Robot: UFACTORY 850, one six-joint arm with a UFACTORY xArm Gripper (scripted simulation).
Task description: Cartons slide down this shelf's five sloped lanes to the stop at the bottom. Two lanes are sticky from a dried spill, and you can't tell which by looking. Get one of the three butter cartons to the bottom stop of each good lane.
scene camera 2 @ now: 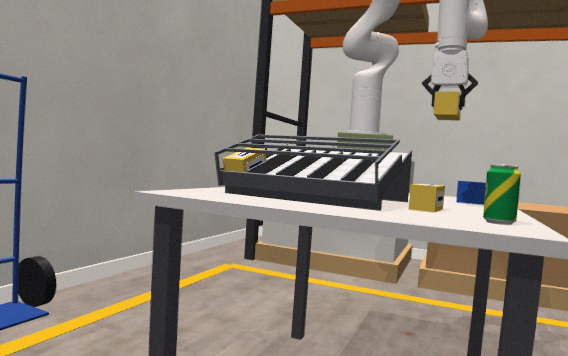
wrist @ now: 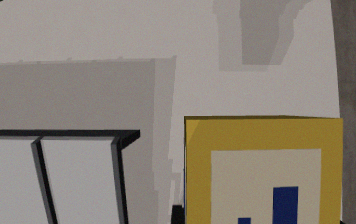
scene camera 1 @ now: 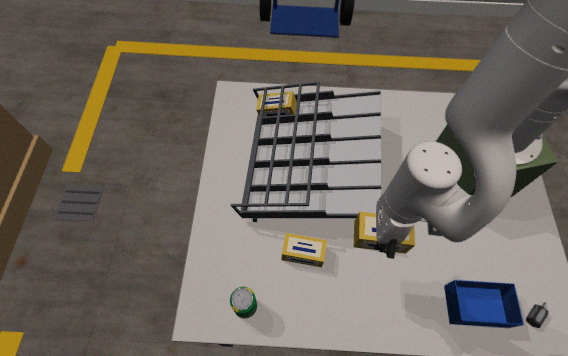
Labels:
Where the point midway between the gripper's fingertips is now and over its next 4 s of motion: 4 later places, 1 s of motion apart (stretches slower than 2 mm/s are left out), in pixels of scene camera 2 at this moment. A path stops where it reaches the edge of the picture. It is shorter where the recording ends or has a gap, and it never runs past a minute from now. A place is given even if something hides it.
The gripper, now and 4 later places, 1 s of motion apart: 447, 109; 358, 107; 310, 108; 309, 119; 310, 122

